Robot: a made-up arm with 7 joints. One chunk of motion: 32 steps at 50 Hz.
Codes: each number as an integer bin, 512 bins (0 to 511) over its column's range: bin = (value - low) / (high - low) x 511, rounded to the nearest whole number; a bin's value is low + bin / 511 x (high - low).
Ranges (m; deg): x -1.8..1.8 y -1.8..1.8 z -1.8..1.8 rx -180..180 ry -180..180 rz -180..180
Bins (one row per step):
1: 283 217 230 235 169 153
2: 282 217 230 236 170 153
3: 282 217 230 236 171 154
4: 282 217 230 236 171 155
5: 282 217 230 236 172 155
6: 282 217 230 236 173 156
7: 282 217 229 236 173 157
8: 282 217 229 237 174 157
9: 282 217 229 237 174 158
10: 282 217 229 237 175 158
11: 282 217 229 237 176 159
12: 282 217 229 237 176 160
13: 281 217 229 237 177 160
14: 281 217 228 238 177 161
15: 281 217 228 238 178 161
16: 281 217 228 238 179 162
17: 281 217 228 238 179 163
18: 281 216 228 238 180 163
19: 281 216 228 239 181 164
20: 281 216 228 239 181 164
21: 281 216 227 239 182 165
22: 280 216 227 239 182 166
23: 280 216 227 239 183 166
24: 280 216 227 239 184 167
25: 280 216 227 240 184 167
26: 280 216 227 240 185 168
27: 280 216 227 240 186 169
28: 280 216 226 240 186 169
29: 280 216 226 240 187 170
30: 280 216 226 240 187 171
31: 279 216 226 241 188 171
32: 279 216 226 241 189 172
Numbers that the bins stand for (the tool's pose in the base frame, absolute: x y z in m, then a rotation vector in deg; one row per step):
1: 0.1937 -0.2712 -0.1796 -14.44 -60.94 -72.21
2: 0.1867 -0.2712 -0.1796 -13.74 -60.23 -72.21
3: 0.1867 -0.2712 -0.1796 -13.74 -59.53 -71.51
4: 0.1867 -0.2712 -0.1796 -13.74 -59.53 -70.80
5: 0.1867 -0.2712 -0.1796 -13.74 -58.83 -70.80
6: 0.1867 -0.2712 -0.1796 -13.74 -58.12 -70.10
7: 0.1867 -0.2712 -0.1867 -13.74 -58.12 -69.39
8: 0.1867 -0.2712 -0.1867 -13.03 -57.42 -69.39
9: 0.1867 -0.2712 -0.1867 -13.03 -57.42 -68.69
10: 0.1867 -0.2712 -0.1867 -13.03 -56.71 -68.69
11: 0.1867 -0.2712 -0.1867 -13.03 -56.01 -67.98
12: 0.1867 -0.2712 -0.1867 -13.03 -56.01 -67.28
13: 0.1796 -0.2712 -0.1867 -13.03 -55.30 -67.28
14: 0.1796 -0.2712 -0.1937 -12.33 -55.30 -66.58
15: 0.1796 -0.2712 -0.1937 -12.33 -54.60 -66.58
16: 0.1796 -0.2712 -0.1937 -12.33 -53.89 -65.87
17: 0.1796 -0.2712 -0.1937 -12.33 -53.89 -65.17
18: 0.1796 -0.2783 -0.1937 -12.33 -53.19 -65.17
19: 0.1796 -0.2783 -0.1937 -11.62 -52.49 -64.46
20: 0.1796 -0.2783 -0.1937 -11.62 -52.49 -64.46
21: 0.1796 -0.2783 -0.2008 -11.62 -51.78 -63.76
22: 0.1726 -0.2783 -0.2008 -11.62 -51.78 -63.05
23: 0.1726 -0.2783 -0.2008 -11.62 -51.08 -63.05
24: 0.1726 -0.2783 -0.2008 -11.62 -50.37 -62.35
25: 0.1726 -0.2783 -0.2008 -10.92 -50.37 -62.35
26: 0.1726 -0.2783 -0.2008 -10.92 -49.67 -61.64
27: 0.1726 -0.2783 -0.2008 -10.92 -48.96 -60.94
28: 0.1726 -0.2783 -0.2078 -10.92 -48.96 -60.94
29: 0.1726 -0.2783 -0.2078 -10.92 -48.26 -60.23
30: 0.1726 -0.2783 -0.2078 -10.92 -48.26 -59.53
31: 0.1656 -0.2783 -0.2078 -10.22 -47.55 -59.53
32: 0.1656 -0.2783 -0.2078 -10.22 -46.85 -58.83

